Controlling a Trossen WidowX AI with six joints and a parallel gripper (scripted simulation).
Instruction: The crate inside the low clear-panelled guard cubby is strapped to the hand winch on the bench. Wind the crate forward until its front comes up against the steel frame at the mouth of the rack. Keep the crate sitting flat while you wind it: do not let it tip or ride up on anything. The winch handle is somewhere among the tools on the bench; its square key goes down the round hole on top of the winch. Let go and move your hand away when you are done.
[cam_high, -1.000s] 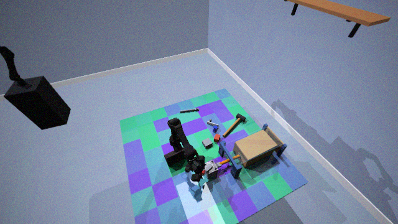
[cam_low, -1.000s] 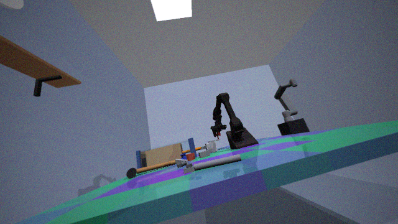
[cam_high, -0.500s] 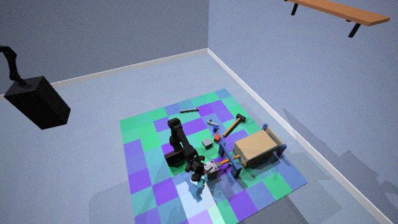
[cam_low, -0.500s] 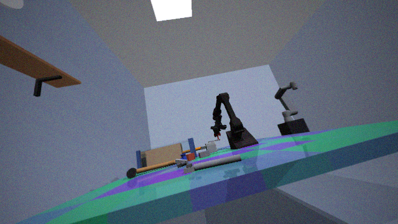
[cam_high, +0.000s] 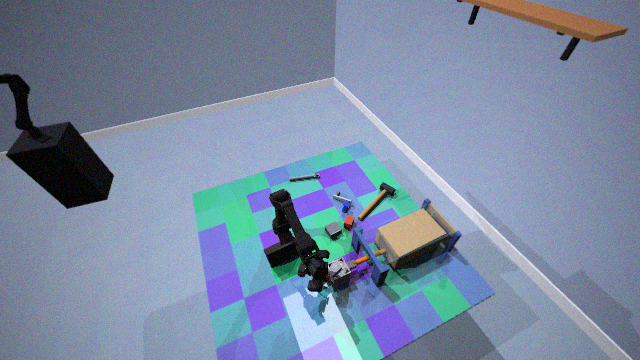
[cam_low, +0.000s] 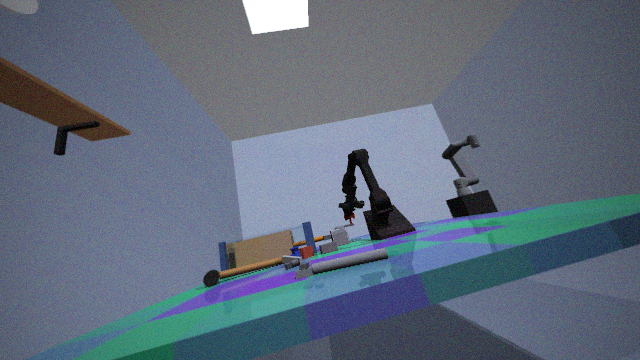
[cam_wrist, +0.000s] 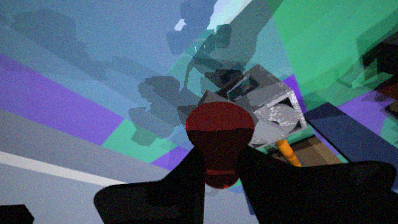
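The red-knobbed crank handle is 2 cm ahead of my gripper tip, 2 cm to the left of it and 3 cm below it. From my gripper tip the other things lie so: blue steel frame: 24 cm ahead, 7 cm to the left, 3 cm below; then dark red knob: 1 cm behind, 1 cm to the left; then grey hand winch: 6 cm ahead, 4 cm to the left, 10 cm below.
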